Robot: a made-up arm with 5 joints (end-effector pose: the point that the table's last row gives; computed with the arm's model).
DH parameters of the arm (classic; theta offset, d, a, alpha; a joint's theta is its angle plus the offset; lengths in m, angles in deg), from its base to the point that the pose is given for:
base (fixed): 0 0.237 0.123 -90
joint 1: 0 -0.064 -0.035 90
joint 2: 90 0.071 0.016 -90
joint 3: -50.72 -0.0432 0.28 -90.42
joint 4: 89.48 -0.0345 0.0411 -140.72
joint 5: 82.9 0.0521 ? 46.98
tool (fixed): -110.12 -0.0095 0 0
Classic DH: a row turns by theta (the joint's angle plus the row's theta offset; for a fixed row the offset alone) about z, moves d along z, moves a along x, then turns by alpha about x.
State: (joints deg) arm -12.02 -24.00 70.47 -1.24 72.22
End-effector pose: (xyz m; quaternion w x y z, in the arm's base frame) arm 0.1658 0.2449 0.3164 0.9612 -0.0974 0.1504 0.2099
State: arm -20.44 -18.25 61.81 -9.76 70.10
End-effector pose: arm 0.1044 0.2420 0.3571 0.9402 -0.0858 0.0559 0.3249
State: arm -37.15 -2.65 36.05 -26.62 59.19
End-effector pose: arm -0.0749 0.1902 0.4065 0.8139 -0.0579 -0.1131 0.5669
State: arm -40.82 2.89 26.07 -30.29 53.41
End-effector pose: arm -0.1309 0.1550 0.4163 0.7639 -0.0306 -0.1334 0.6307
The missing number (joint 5, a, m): 0.1331
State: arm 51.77 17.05 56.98 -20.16 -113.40
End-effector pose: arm 0.2378 0.2704 0.2109 0.1349 -0.1147 0.7189 -0.6722
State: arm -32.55 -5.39 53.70 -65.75 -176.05
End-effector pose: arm 0.2436 0.1969 0.3659 0.2745 0.3256 0.3799 -0.8212
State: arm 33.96 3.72 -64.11 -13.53 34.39
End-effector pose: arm 0.2840 -0.3160 0.5054 0.3614 0.9088 0.0746 0.1950
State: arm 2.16 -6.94 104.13 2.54 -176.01
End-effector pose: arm 0.1758 0.0176 0.1797 0.1946 -0.4075 0.0824 0.8884
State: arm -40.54 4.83 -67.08 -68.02 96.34
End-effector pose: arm 0.0038 -0.1880 0.3998 0.0601 -0.1140 0.8123 -0.5688
